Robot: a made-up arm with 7 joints. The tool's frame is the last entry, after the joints. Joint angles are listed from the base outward.
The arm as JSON. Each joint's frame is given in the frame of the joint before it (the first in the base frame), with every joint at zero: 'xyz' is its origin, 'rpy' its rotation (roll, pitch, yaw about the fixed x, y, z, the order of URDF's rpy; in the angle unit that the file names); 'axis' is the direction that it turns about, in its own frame. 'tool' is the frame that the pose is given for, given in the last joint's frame.
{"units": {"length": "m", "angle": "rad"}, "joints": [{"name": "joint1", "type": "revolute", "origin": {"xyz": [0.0, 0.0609, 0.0], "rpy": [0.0, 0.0, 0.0]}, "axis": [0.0, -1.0, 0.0]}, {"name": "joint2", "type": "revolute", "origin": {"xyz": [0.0, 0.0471, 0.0], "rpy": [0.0, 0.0, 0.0]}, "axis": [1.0, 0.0, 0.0]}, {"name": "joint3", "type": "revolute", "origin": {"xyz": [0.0, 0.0, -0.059], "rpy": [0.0, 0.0, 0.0]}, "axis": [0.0, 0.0, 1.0]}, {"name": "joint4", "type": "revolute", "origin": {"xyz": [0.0, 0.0, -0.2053], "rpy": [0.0, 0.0, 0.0]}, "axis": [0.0, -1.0, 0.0]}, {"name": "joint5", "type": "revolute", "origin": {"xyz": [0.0, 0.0, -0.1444], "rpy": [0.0, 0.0, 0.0]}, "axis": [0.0, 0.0, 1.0]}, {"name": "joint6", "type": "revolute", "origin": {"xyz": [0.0, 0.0, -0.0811], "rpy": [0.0, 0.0, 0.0]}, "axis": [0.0, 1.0, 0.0]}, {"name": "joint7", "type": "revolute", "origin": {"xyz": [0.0, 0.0, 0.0], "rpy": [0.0, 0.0, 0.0]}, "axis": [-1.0, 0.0, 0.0]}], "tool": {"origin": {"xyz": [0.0, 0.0, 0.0], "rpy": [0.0, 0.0, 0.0]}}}
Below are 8 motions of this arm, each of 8 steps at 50 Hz.
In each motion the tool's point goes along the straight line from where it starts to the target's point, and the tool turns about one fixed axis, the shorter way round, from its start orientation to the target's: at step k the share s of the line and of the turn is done. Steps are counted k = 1, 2, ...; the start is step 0. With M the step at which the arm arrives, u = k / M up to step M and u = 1 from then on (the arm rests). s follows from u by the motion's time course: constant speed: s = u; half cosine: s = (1 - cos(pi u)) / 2; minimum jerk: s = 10 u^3 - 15 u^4 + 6 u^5.
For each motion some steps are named. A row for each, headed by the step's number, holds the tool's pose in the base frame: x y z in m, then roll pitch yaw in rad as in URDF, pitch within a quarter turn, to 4 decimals.
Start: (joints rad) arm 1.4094 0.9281 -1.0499 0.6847 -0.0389 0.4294 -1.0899
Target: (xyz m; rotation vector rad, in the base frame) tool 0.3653 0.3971 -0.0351 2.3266 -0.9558 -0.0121
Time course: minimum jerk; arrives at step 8
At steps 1, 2, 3, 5, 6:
1: 0.3688 0.3854 0.0111 2.6773 -0.3648 -0.8700
2: 0.3685 0.3865 0.0070 2.6646 -0.3524 -0.8549
3: 0.3679 0.3885 -0.0011 2.6406 -0.3276 -0.8261
5: 0.3663 0.3938 -0.0222 2.5819 -0.2598 -0.7545
6: 0.3657 0.3959 -0.0302 2.5611 -0.2328 -0.7286

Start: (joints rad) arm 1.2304 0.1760 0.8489 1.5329 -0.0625 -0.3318 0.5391
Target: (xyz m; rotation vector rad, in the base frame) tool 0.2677 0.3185 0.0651 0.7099 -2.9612 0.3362
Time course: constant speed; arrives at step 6
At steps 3, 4, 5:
3: 0.2714 0.3204 0.0628 -2.9565 -0.1437 -2.6930
4: 0.2701 0.3198 0.0636 -2.9527 -0.1379 -2.6898
5: 0.2689 0.3191 0.0643 -2.9489 -0.1322 -2.6867

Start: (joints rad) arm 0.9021 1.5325 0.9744 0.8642 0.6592 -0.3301 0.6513
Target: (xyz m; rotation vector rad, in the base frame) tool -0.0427 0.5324 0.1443 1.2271 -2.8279 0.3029
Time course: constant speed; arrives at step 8
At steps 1, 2, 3, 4, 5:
1: -0.0396 0.5249 0.1526 -3.0951 -0.0780 -2.2839
2: -0.0401 0.5260 0.1514 -3.0786 -0.0840 -2.2906
3: -0.0405 0.5270 0.1502 -3.0621 -0.0900 -2.2973
4: -0.0409 0.5281 0.1490 -3.0455 -0.0958 -2.3041
5: -0.0414 0.5292 0.1478 -3.0289 -0.1015 -2.3110

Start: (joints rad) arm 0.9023 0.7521 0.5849 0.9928 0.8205 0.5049 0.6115
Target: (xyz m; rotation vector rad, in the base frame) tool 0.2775 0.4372 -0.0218 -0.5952 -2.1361 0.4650
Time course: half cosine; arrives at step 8
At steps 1, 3, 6, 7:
1: 0.2643 0.4484 -0.0082 -2.4345 -0.7783 2.3118
3: 0.2680 0.4453 -0.0120 -2.4257 -0.7532 2.3145
6: 0.2755 0.4389 -0.0197 -2.4085 -0.7026 2.3207
7: 0.2770 0.4376 -0.0213 -2.4051 -0.6925 2.3220

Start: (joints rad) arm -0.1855 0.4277 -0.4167 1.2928 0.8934 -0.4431 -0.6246
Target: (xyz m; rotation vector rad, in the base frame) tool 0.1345 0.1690 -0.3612 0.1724 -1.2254 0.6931
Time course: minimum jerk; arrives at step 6
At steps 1, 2, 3, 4, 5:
1: 0.1335 0.1636 -0.3640 -0.4870 -1.0939 1.0819
2: 0.1337 0.1646 -0.3635 -0.5047 -1.1007 1.0977
3: 0.1340 0.1662 -0.3626 -0.5353 -1.1117 1.1250
4: 0.1343 0.1678 -0.3618 -0.5673 -1.1223 1.1538
5: 0.1345 0.1688 -0.3613 -0.5872 -1.1285 1.1717

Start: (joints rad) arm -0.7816 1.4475 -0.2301 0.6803 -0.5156 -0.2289 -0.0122
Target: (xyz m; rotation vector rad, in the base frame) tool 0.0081 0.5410 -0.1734 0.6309 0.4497 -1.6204
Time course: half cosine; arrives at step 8
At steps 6, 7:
6: 0.0124 0.5409 -0.1712 0.1048 0.6829 -1.6636
7: 0.0092 0.5410 -0.1728 0.0904 0.6836 -1.6642

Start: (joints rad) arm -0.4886 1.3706 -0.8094 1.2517 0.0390 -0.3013 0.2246
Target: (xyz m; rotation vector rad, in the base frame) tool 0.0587 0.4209 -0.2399 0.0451 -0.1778 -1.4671
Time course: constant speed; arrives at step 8
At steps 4, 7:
4: 0.0433 0.4132 -0.2511 0.0927 -0.1313 -1.4570
7: 0.0548 0.4190 -0.2427 0.1281 -0.1022 -1.4724

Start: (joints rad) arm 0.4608 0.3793 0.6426 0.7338 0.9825 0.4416 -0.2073
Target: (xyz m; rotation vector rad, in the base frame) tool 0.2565 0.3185 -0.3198 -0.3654 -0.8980 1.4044
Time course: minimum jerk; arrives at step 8
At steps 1, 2, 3, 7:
1: 0.2715 0.3514 -0.2762 -0.8523 -0.3890 1.6821
2: 0.2702 0.3485 -0.2801 -0.8509 -0.3835 1.6800
3: 0.2675 0.3427 -0.2877 -0.8483 -0.3727 1.6759
7: 0.2567 0.3190 -0.3191 -0.8381 -0.3281 1.6592

